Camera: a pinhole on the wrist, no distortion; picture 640 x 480 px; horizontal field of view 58.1 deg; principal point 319.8 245.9 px. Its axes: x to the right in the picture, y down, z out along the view. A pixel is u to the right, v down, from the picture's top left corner.
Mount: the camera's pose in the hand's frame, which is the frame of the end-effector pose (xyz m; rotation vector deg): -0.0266 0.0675 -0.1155 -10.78 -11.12 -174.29
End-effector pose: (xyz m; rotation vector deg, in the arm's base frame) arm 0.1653 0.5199 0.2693 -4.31 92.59 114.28
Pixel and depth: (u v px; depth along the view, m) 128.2 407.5 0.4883
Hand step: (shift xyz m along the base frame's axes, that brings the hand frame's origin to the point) -0.0673 0.4083 0.0275
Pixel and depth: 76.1 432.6 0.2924
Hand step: -0.0762 0.2050 0.0117
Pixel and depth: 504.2 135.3 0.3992
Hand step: 0.0959 0.1957 0.2843
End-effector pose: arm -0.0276 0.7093 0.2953 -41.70 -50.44 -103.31
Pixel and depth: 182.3 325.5 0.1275
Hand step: 0.0581 -0.0222 0.0376
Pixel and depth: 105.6 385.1 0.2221
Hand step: 0.0254 0.0248 0.1360
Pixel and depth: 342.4 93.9 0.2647
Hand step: 0.1759 0.0731 0.1094
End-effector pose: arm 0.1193 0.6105 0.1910 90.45 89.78 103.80
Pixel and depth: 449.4 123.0 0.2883
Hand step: 0.2311 -0.0191 0.0689
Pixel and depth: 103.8 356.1 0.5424
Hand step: 0.2666 0.3826 0.1030
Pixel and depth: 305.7 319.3 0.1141
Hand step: 0.0306 -0.0337 0.0519
